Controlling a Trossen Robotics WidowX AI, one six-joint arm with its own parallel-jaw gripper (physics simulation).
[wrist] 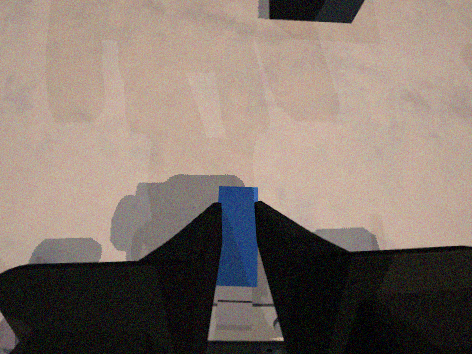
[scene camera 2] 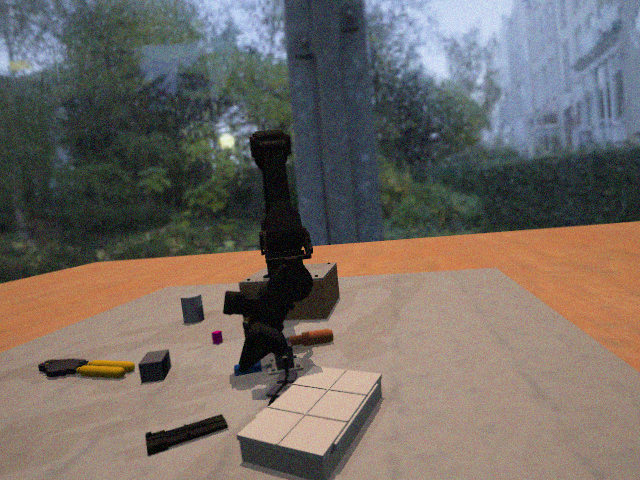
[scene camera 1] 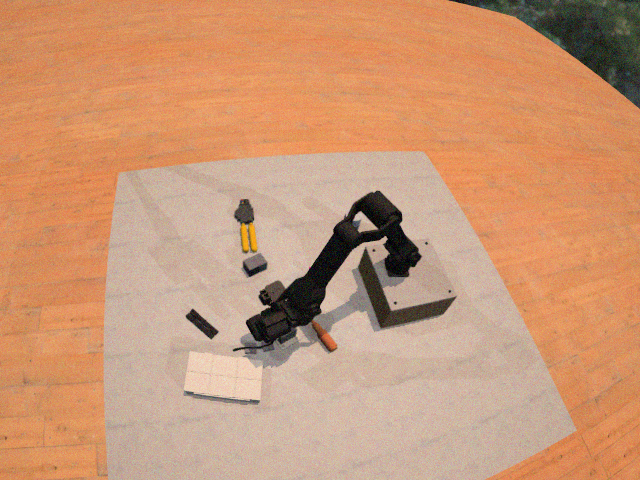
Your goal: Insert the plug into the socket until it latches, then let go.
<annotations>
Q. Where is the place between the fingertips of my gripper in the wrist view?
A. At 237,209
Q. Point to a blue plug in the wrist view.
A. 237,274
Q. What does my gripper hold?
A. A blue plug.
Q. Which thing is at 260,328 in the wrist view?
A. A socket.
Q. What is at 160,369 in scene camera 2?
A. A dark grey cube.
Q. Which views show my gripper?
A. The wrist view, scene camera 2 and scene camera 1: all of them.
</annotations>
